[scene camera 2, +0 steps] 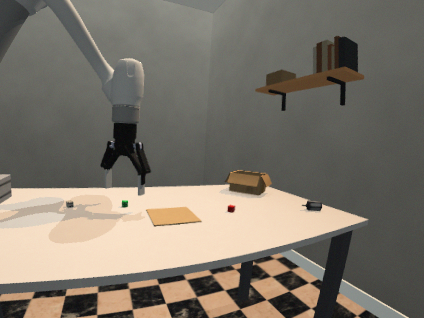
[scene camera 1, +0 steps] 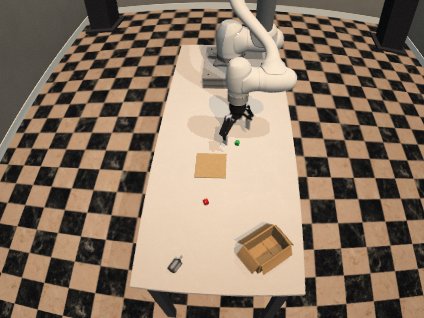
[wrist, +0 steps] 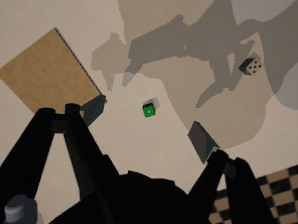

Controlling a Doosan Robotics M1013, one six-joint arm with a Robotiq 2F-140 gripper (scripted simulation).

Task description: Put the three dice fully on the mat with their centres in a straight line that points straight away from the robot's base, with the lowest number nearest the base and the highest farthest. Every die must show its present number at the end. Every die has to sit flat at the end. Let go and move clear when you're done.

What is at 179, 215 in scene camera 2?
A tan mat.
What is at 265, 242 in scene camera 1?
A cardboard box.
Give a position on a tan mat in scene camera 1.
At 208, 165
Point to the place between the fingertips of my gripper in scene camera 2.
123, 191
